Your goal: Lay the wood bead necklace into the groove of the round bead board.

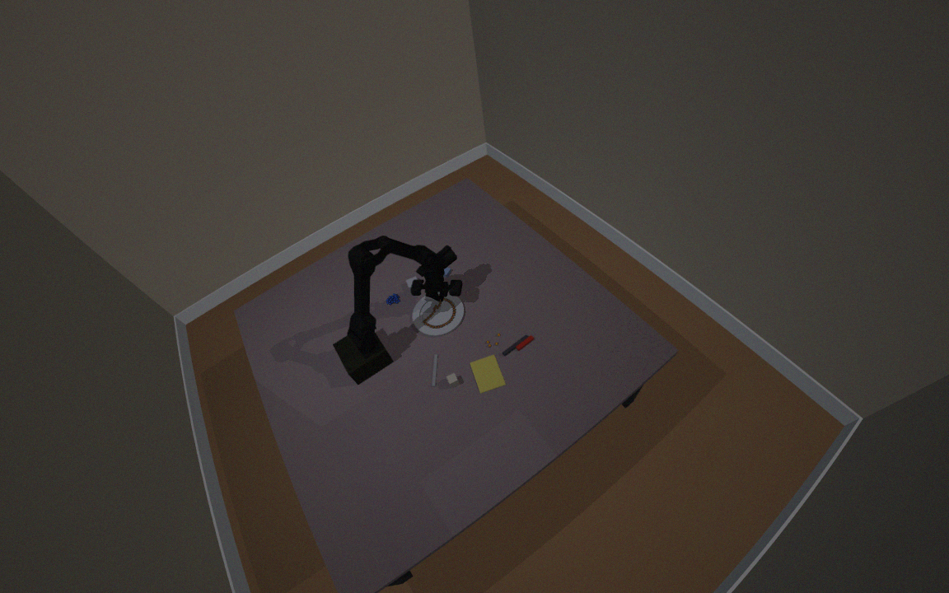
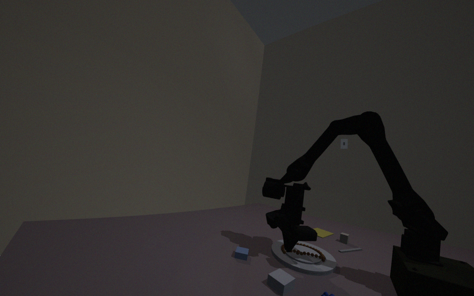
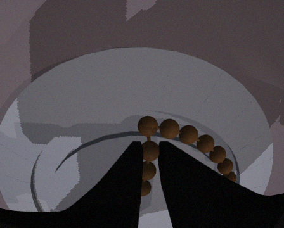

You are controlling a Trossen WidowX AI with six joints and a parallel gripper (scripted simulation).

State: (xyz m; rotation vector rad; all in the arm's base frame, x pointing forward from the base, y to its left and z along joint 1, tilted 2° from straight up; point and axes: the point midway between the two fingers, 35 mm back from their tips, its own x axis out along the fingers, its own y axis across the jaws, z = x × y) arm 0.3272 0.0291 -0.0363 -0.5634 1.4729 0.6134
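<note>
My gripper tip is now 40 mm past the round bead board, 30 mm to the left of it and 10 mm above it. Round my gripper tip: grey block: 150 mm to the left, 30 mm behind; blue block: 110 mm to the left, 100 mm ahead, 10 mm below; thin stick: 210 mm to the right, 190 mm behind, 10 mm below.
</note>
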